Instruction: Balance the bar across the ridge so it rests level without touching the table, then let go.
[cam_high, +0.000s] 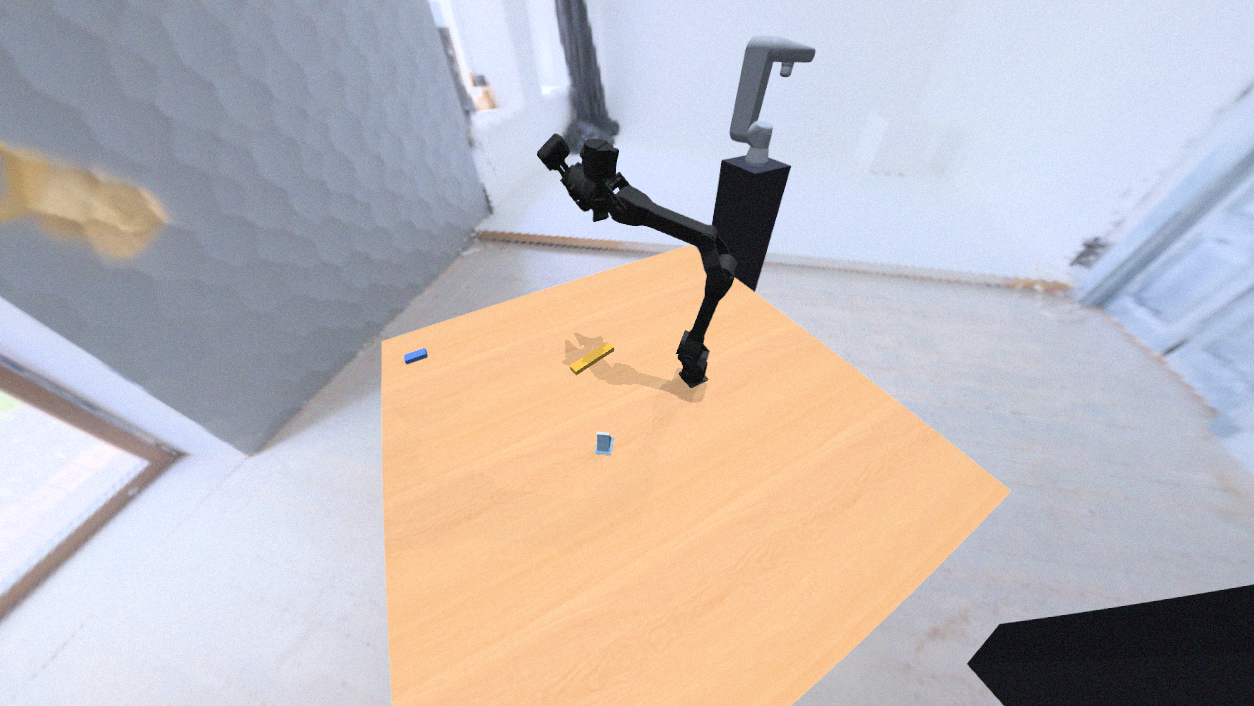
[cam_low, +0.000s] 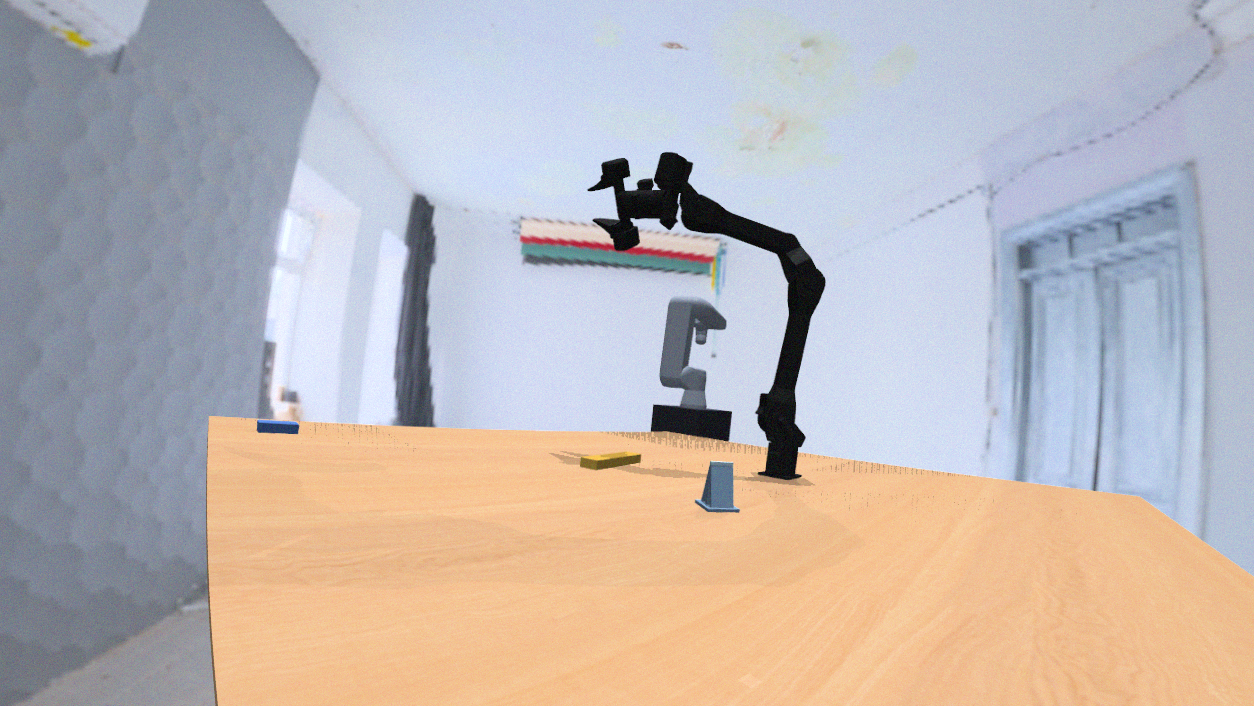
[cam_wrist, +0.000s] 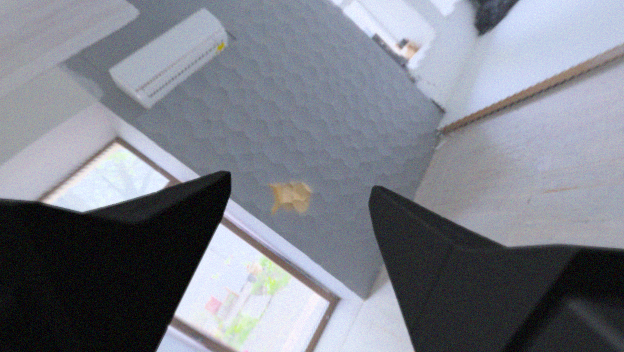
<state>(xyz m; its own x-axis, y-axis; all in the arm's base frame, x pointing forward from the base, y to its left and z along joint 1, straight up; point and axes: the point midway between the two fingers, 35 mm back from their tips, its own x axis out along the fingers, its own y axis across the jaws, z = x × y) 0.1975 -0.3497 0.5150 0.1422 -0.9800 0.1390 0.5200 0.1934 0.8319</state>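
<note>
My gripper tip is now 51 cm above the yellow bar, 17 cm to the right of it and 3 cm short of it. From my gripper tip the other things lie so: small blue block: 54 cm ahead, 51 cm below, 12 cm to the right.
</note>
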